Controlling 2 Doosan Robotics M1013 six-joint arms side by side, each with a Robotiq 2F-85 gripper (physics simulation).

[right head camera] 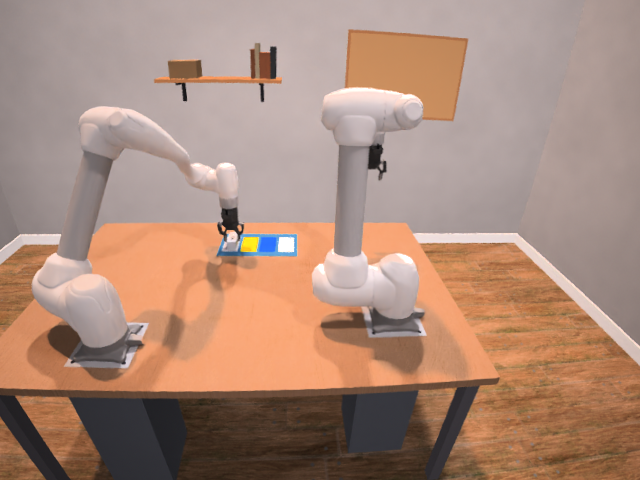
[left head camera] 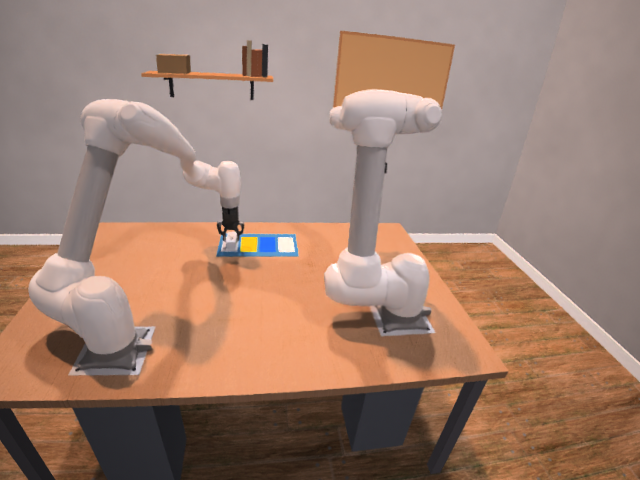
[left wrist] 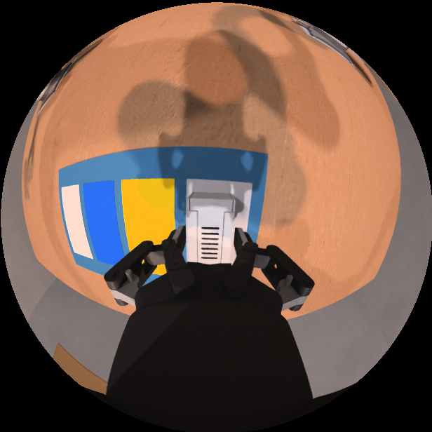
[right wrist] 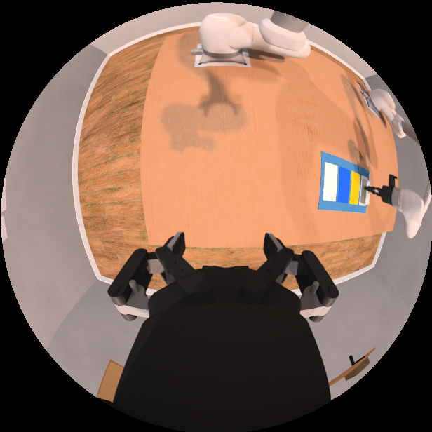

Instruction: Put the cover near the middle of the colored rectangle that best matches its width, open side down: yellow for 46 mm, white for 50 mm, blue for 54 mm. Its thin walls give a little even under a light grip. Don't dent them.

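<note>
The white cover [left head camera: 230, 241] [right head camera: 231, 243] [left wrist: 214, 212] rests slotted face up on the pale grey rectangle [left wrist: 245, 192] at the board's left end in the head views. My left gripper [left head camera: 230, 236] [right head camera: 231, 235] [left wrist: 209, 233] points down at it, fingers partly open on either side of the cover and not gripping it. The yellow [left head camera: 249, 244] [right head camera: 250, 244] [left wrist: 145, 205] [right wrist: 355, 187], blue [left head camera: 267, 244] [right head camera: 267, 244] [left wrist: 102, 215] [right wrist: 344, 185] and white [left head camera: 285, 244] [right head camera: 286, 244] [left wrist: 76, 215] [right wrist: 330, 181] rectangles follow alongside. My right gripper [right wrist: 224, 240] is open and empty, high above the table.
The blue board [left wrist: 95, 172] [right wrist: 327, 206] lies near the far edge of the wooden table [left head camera: 279, 330] [right head camera: 268, 330]. The right arm [left head camera: 368, 201] [right head camera: 351, 201] stands upright at the right. A wall shelf [left head camera: 206, 75] and an orange panel [left head camera: 395, 67] hang behind the table.
</note>
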